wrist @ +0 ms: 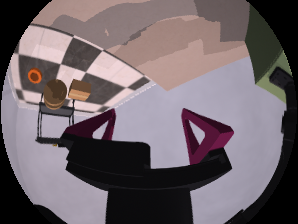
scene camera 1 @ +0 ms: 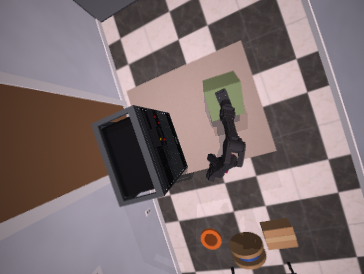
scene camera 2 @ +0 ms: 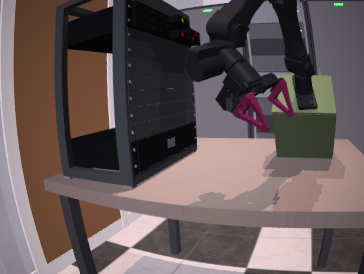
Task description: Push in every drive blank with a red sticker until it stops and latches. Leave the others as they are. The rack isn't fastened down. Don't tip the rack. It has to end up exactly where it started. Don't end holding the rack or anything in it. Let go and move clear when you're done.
Path:
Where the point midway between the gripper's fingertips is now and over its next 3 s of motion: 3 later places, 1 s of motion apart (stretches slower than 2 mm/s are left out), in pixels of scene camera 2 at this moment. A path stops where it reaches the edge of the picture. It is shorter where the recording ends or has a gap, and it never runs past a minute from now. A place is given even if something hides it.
The gripper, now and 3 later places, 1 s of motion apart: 280,122; 227,106; 201,85; 195,65

